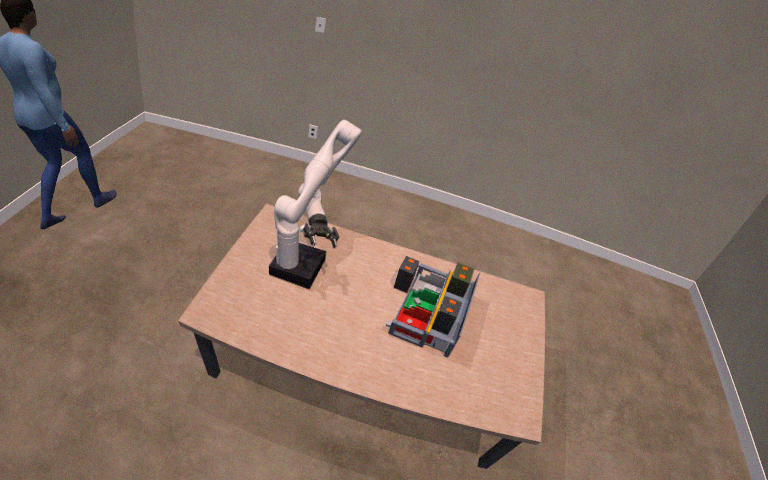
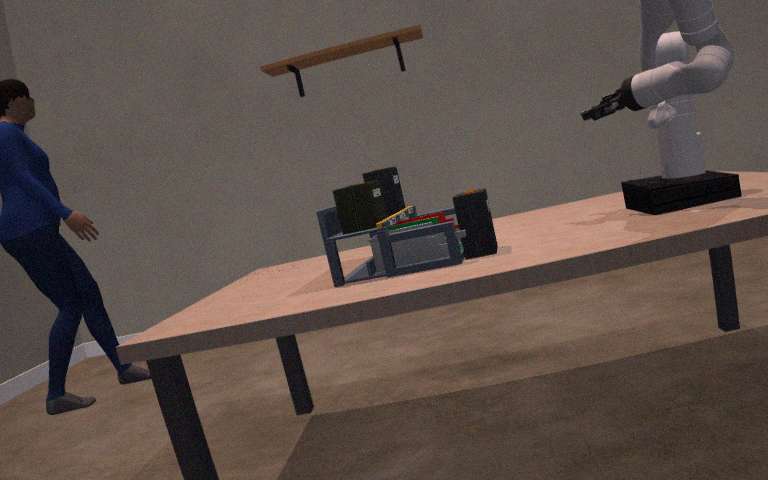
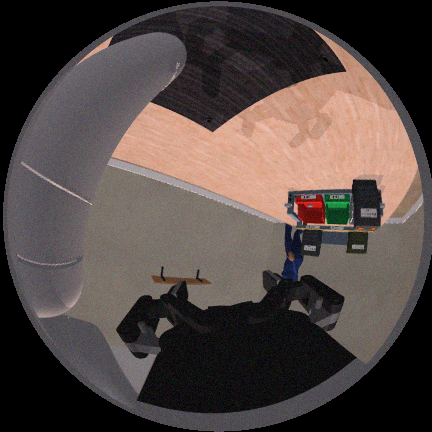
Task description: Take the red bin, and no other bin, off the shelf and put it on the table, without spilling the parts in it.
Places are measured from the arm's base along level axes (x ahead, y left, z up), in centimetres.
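Pixels of known places: gripper, fingertip midpoint: (image 1: 324,245) (image 2: 593,108) (image 3: 224,284); arm's base at its link origin: (image 1: 288,261) (image 2: 681,175) (image 3: 144,61).
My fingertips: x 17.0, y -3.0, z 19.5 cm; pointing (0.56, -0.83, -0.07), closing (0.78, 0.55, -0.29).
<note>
Ahead of a thing's pixels: the offset from my fingertips to its top centre. Level surfaces: height alone.
The red bin {dx +44.3, dy -5.5, dz -17.2 cm} (image 1: 412,320) (image 2: 440,216) (image 3: 311,212) sits on the lower level of the grey shelf (image 1: 448,346) (image 2: 335,266), at the end away from the tall dark box. Small light parts show in it. The green bin {dx +45.9, dy +5.5, dz -17.2 cm} (image 1: 421,298) (image 3: 337,210) is beside it, with a grey bin {dx +47.0, dy +16.7, dz -17.2 cm} (image 1: 432,280) beyond. The shelf stands on the wooden table {dz -25.3 cm} (image 1: 254,316) (image 2: 538,240) (image 3: 200,145). My gripper (image 1: 323,243) (image 2: 583,116) (image 3: 224,284) is open and empty, high above the table near the arm's base and well apart from the shelf.
A tall dark box {dx +33.7, dy +17.4, dz -12.1 cm} (image 1: 404,277) (image 2: 474,226) (image 3: 367,205) stands before the grey bin. An olive box {dx +56.8, dy +15.7, dz -5.4 cm} (image 1: 462,280) (image 2: 356,209) and a black box {dx +53.8, dy -7.2, dz -2.9 cm} (image 1: 450,314) (image 2: 390,183) stand on the upper level behind a yellow strip {dx +50.8, dy +5.0, dz -14.1 cm} (image 1: 439,305). A person (image 1: 31,84) (image 2: 33,198) is beyond the table.
</note>
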